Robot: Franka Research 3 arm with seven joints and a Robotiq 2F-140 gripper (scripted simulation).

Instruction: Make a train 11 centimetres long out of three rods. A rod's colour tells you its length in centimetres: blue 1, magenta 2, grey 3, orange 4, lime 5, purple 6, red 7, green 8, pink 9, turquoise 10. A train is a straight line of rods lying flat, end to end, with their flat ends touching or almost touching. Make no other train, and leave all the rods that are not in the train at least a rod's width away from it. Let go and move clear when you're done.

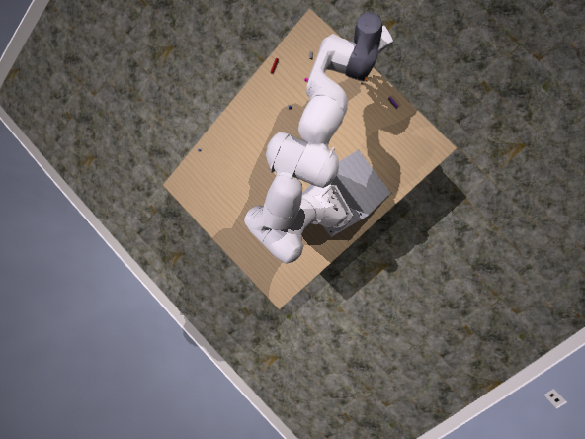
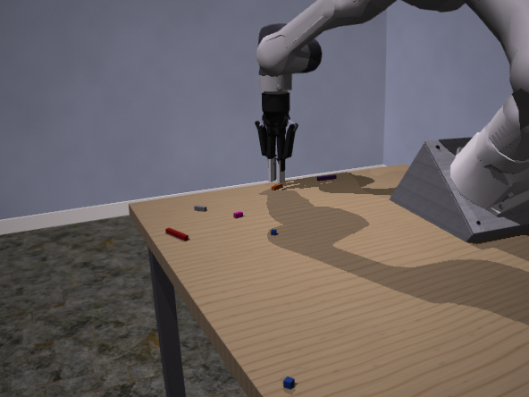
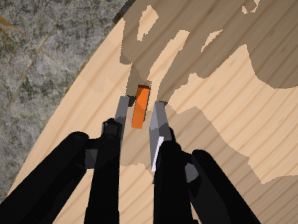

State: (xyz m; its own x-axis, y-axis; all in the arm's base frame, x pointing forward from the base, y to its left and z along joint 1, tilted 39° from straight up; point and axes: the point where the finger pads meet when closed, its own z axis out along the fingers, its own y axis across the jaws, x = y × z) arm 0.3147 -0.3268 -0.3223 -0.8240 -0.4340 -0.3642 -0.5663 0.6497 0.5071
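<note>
Right now the orange rod is 5 cm below my hand. The rest, counted from my hand: magenta rod: 19 cm to the left, 17 cm ahead, 5 cm below; then purple rod: 17 cm behind, 5 cm below, 4 cm to the right; then grey rod: 24 cm ahead, 11 cm to the left, 5 cm below.
</note>
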